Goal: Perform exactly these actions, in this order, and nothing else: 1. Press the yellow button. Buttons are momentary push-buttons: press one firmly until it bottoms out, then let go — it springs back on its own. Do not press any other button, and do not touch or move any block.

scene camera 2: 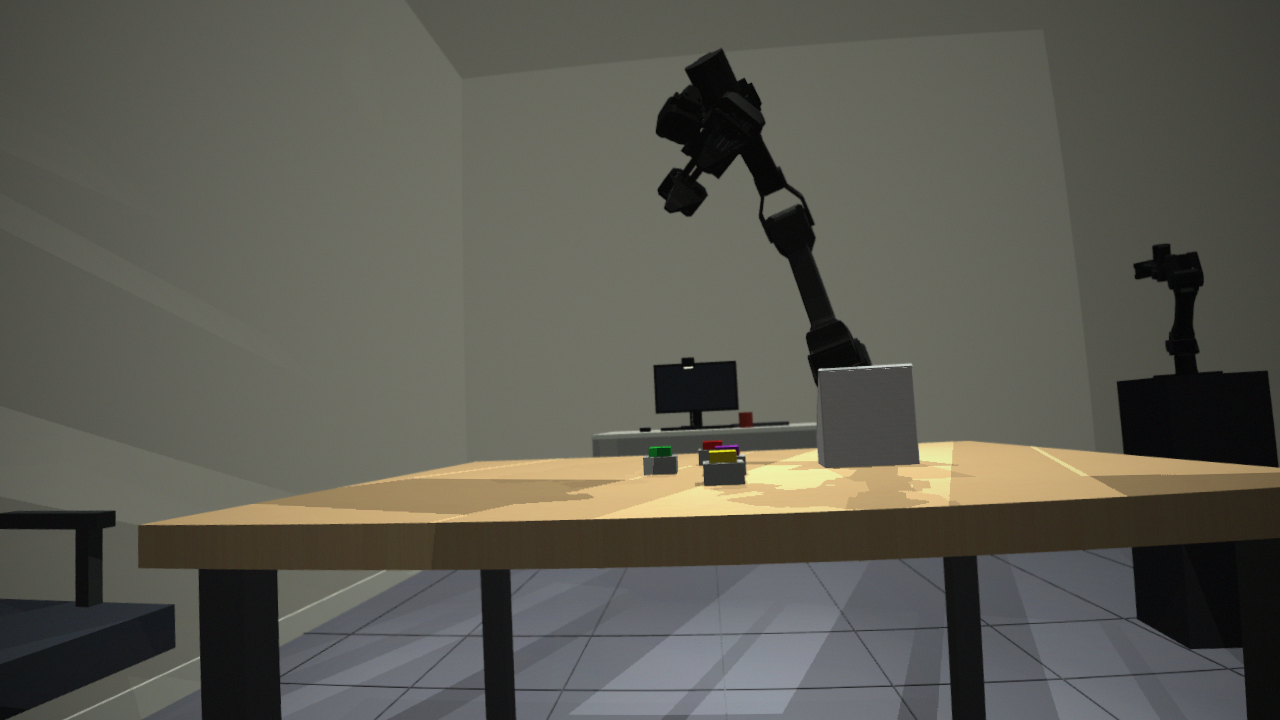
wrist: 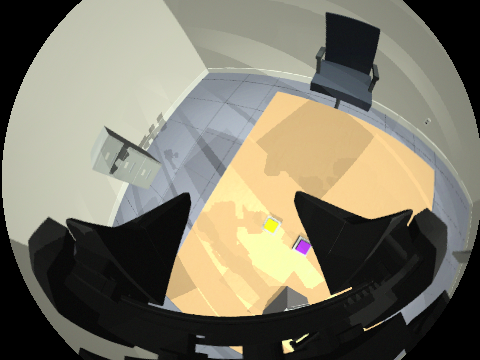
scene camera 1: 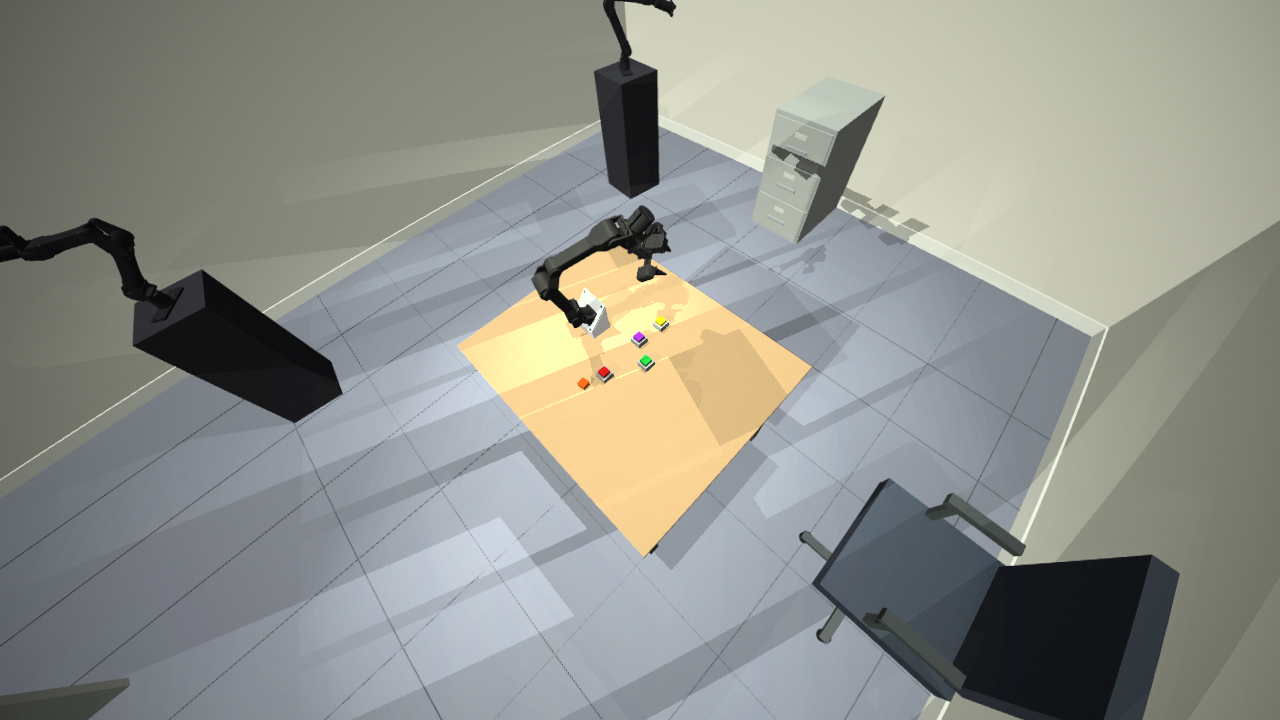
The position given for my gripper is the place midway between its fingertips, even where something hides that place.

Note:
My gripper (scene camera 2: 682,189) is open, holding nothing.
My gripper is seen too in the wrist view (wrist: 243,197) and in scene camera 1 (scene camera 1: 668,263).

